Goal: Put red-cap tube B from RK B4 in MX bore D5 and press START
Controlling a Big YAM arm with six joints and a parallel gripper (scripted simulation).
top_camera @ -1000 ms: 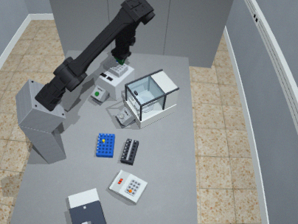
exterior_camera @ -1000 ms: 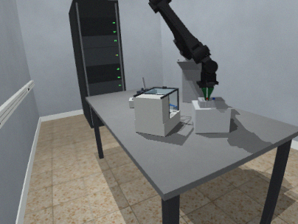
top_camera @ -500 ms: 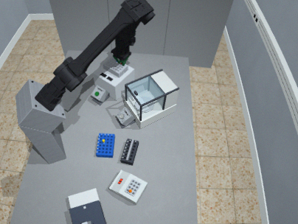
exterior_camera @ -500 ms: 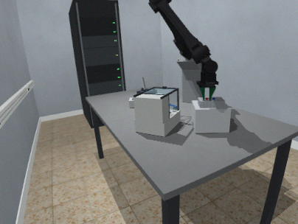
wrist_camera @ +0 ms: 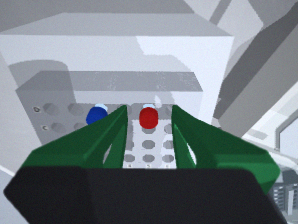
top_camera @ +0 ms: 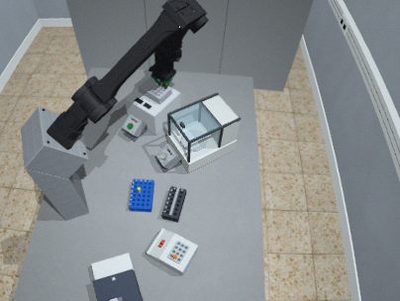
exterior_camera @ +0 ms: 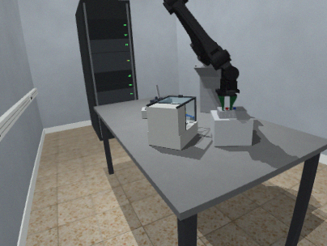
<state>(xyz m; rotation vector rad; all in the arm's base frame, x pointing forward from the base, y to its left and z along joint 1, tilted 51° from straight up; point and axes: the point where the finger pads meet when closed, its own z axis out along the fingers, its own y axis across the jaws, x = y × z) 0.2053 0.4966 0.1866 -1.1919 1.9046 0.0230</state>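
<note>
The blue-capped tube lies 30 mm behind my hand, 10 mm to the left of it and 20 mm below it. The rest, counted from my hand: green start key: 70 mm behind, 190 mm to the right, 110 mm below; grey bore block: 30 mm behind, 20 mm to the right, 30 mm below; yellow-capped tube: 110 mm ahead, 440 mm to the right, 150 mm below.
</note>
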